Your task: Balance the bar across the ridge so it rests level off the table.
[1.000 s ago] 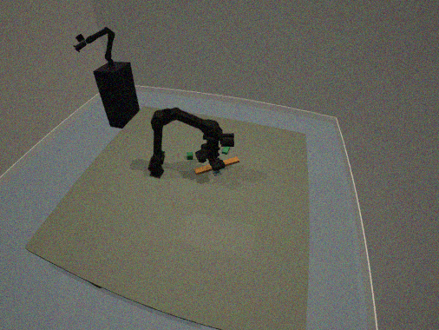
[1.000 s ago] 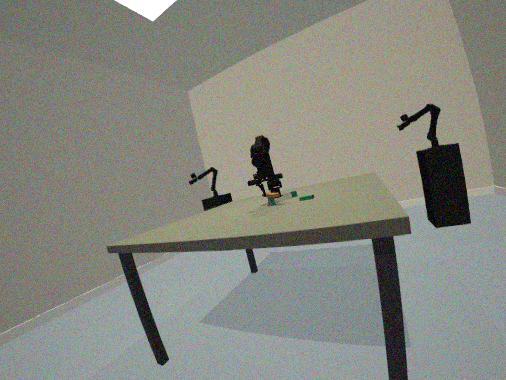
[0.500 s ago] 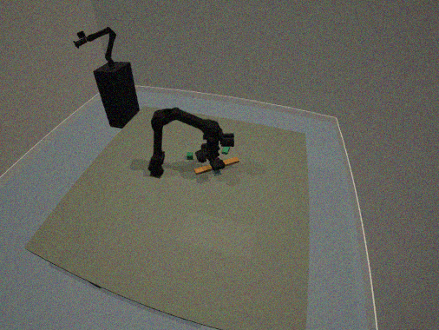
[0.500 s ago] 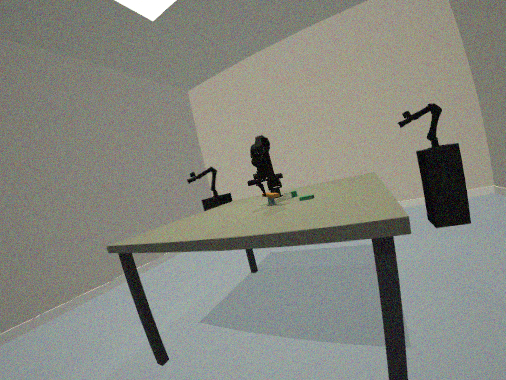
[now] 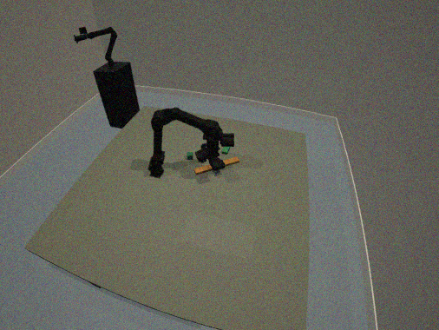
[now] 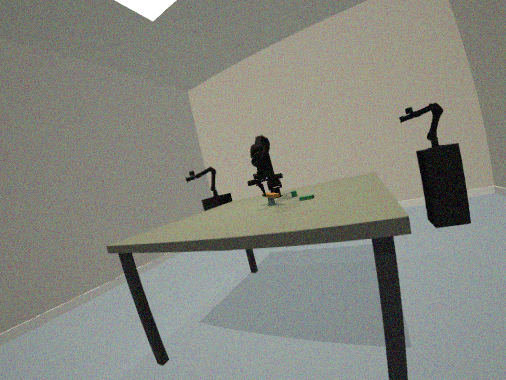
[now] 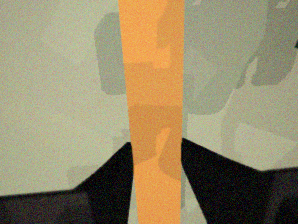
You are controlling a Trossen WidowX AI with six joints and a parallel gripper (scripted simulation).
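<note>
Right now my gripper tip is 2 cm short of the orange bar and 2 cm to the right of it.
</note>
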